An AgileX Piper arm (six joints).
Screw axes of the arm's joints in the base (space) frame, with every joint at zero. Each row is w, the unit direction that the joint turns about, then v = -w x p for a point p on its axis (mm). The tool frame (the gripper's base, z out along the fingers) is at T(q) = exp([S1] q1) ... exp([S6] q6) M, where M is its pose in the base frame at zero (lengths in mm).
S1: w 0 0 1 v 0 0 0
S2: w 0 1 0 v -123 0 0
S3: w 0 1 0 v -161.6 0 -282.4
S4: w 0.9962 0 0.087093 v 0 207.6 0
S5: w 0 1 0 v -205.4 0 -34.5
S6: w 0.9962 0 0.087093 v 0 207.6 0
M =
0.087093 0 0.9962 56.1
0 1 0 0
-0.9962 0 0.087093 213.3
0 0 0 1
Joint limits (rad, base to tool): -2.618..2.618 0..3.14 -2.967..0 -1.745..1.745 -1.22..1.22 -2.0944..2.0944
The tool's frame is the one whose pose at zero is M.
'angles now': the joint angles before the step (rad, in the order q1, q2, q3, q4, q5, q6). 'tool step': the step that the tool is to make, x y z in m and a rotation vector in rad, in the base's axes. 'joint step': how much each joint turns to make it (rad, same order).
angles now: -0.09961 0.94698 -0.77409 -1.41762 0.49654 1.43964
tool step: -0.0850 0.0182 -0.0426 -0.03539 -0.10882 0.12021
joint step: -0.00001 -0.41849 0.32567 -0.03517 -0.12059 0.00667
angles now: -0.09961 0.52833 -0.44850 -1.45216 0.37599 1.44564
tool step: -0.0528 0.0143 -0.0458 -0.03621 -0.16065 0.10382
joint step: 0.00117 -0.38824 0.23654 -0.01192 -0.10453 0.00040
